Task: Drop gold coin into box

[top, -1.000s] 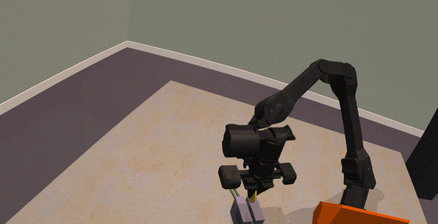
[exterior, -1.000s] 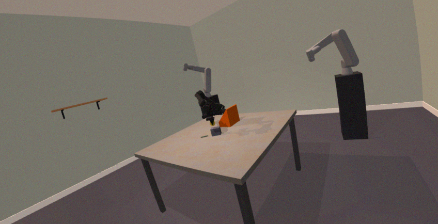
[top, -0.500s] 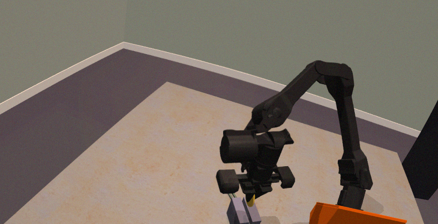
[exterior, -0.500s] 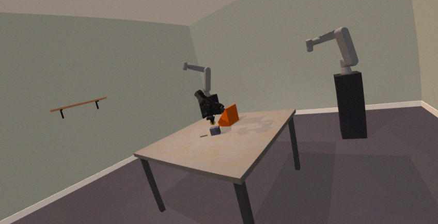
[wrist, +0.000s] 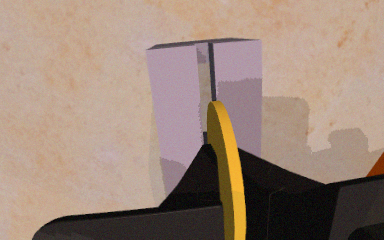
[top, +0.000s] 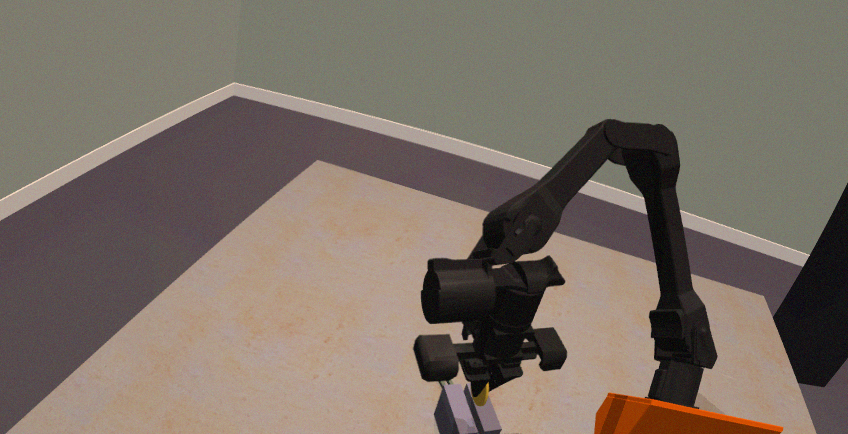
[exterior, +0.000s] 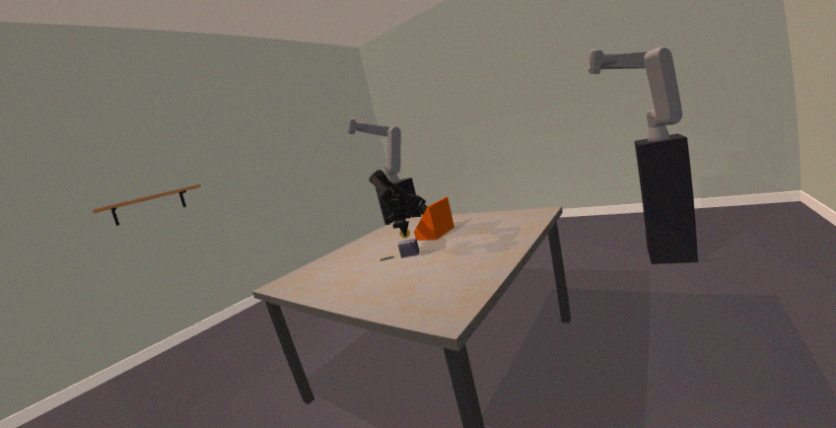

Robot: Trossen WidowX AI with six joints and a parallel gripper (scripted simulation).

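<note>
Right now my gripper tip is 2 cm below the gold coin.
</note>
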